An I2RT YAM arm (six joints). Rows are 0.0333 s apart.
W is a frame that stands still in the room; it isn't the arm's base.
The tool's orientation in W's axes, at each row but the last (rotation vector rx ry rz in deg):
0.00, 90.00, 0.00
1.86, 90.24, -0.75
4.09, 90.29, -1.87
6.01, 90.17, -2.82
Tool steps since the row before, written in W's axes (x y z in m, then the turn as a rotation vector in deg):
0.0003, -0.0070, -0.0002, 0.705, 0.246, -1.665
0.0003, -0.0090, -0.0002, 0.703, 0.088, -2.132
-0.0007, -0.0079, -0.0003, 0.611, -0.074, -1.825
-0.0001, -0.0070, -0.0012, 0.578, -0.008, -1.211
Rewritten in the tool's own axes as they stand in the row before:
0.0002, -0.0070, 0.0003, 1.665, 0.246, 0.705
0.0001, -0.0090, 0.0006, 2.130, 0.082, 0.710
0.0001, -0.0079, -0.0002, 1.820, -0.078, 0.627
0.0010, -0.0070, 0.0006, 1.208, 0.006, 0.584

